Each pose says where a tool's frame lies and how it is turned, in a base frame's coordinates. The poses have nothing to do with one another.
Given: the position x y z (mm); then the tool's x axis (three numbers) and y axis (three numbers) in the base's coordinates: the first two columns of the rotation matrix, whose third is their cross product.
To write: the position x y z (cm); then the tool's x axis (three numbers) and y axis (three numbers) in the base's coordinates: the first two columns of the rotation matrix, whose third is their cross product. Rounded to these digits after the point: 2 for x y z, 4 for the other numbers.
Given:
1: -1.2 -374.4 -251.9 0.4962 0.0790 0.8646 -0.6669 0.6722 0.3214
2: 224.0 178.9 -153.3 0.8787 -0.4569 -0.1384 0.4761 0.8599 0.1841
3: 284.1 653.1 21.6 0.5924 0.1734 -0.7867 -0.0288 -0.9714 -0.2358
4: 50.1 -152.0 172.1 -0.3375 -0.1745 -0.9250 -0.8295 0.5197 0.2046
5: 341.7 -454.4 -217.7 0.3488 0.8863 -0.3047 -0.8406 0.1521 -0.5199
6: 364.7 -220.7 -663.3 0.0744 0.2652 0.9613 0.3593 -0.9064 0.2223
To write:
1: -0.12 -37.44 -25.19 0.4962 0.0790 0.8646 -0.6669 0.6722 0.3214
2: 22.40 17.89 -15.33 0.8787 -0.4569 -0.1384 0.4761 0.8599 0.1841
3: 28.41 65.31 2.16 0.5924 0.1734 -0.7867 -0.0288 -0.9714 -0.2358
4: 5.01 -15.20 17.21 -0.3375 -0.1745 -0.9250 -0.8295 0.5197 0.2046
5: 34.17 -45.44 -21.77 0.3488 0.8863 -0.3047 -0.8406 0.1521 -0.5199
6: 36.47 -22.07 -66.33 0.0744 0.2652 0.9613 0.3593 -0.9064 0.2223
